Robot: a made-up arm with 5 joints. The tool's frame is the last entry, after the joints.
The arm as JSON. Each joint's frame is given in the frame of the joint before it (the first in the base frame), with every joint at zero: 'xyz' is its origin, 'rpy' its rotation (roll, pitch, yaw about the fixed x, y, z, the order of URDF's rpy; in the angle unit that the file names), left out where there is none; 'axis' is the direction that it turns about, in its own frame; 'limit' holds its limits. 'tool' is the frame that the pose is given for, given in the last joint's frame.
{
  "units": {
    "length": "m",
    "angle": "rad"
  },
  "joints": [
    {
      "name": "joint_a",
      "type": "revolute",
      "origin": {
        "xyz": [
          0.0,
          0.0,
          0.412
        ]
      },
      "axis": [
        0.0,
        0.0,
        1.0
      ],
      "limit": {
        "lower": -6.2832,
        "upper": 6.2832
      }
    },
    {
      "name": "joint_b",
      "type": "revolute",
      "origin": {
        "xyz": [
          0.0,
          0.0,
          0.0
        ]
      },
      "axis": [
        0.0,
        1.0,
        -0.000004
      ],
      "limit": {
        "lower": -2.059,
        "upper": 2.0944
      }
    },
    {
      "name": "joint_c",
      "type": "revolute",
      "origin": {
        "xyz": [
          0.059,
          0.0,
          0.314
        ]
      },
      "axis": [
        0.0,
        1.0,
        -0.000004
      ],
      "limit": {
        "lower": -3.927,
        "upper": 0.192
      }
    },
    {
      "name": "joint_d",
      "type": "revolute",
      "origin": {
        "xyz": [
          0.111,
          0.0,
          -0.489
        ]
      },
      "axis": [
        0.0,
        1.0,
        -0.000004
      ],
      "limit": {
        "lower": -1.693,
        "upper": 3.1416
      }
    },
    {
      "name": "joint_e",
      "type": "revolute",
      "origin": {
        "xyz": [
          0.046,
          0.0,
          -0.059
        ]
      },
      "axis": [
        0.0,
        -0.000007,
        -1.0
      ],
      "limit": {
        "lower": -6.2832,
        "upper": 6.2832
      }
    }
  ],
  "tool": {
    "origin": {
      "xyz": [
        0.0,
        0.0,
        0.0
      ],
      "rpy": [
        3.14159,
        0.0,
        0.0
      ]
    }
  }
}
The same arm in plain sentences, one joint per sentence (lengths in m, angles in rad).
The arm has five revolute joints in a row. What follows holds with every joint at zero, and every direction is one of the base frame's. Joint 1 lies 0.412 m along +z from the base frame's origin and rotates about +z, from -6.2832 to 6.2832 rad. Joint 2 lies at the same point as joint 1 and rotates about +y, from -2.059 to 2.0944 rad. Joint 3 lies 0.059 m along +x and 0.314 m along +z from joint 2 and rotates about +y, from -3.927 to 0.192 rad. Joint 4 lies 0.111 m along +x and 0.489 m along -z from joint 3 and rotates about +y, from -1.693 to 3.1416 rad. Joint 5 lies 0.046 m along +x and 0.059 m along -z from joint 4 and rotates about -z, from -6.2832 to 6.2832 rad. The tool frame, which is the frame that the pose is given for, lies at the same point as joint 5; its axes are the base frame's turned by roll 3.1416, pitch 0 and yaw 0 rad (as in URDF: about the fixed x, then y, then z).
